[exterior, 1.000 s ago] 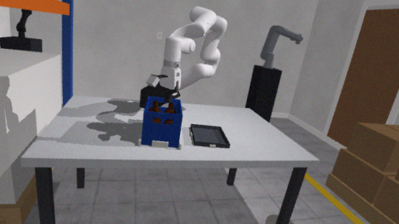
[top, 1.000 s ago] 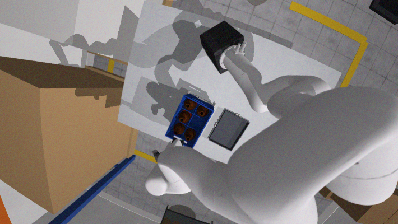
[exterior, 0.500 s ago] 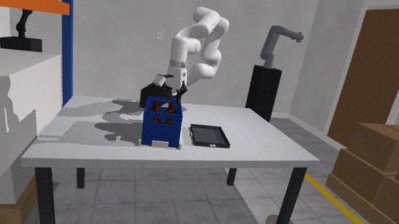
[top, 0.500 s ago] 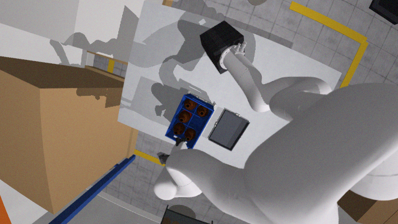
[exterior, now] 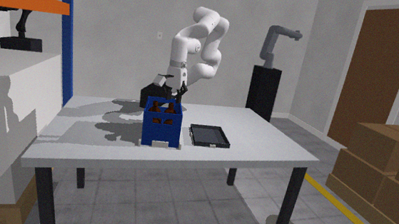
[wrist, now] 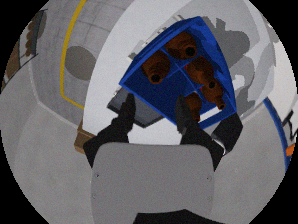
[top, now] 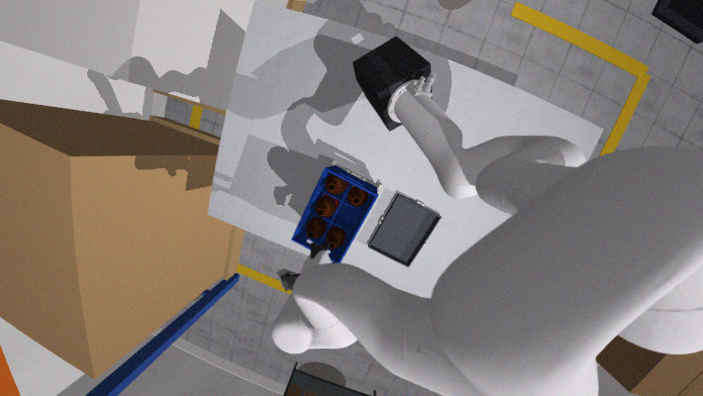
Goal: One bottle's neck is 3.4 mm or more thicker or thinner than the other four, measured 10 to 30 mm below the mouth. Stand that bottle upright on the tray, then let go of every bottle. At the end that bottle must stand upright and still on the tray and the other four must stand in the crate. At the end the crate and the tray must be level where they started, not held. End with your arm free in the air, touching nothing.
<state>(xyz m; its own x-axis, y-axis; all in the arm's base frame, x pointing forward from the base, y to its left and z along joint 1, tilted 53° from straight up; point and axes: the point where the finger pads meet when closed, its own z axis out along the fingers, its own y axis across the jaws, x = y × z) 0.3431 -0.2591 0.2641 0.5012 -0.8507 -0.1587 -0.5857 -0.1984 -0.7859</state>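
The blue crate lies 160 mm below my hand, 90 mm behind it and 30 mm to the right of it. The rest, counted from my hand: dark tray: 240 mm to the left, 230 mm below, 100 mm behind; then glass bottle: 180 mm behind, 150 mm below, 70 mm to the right.
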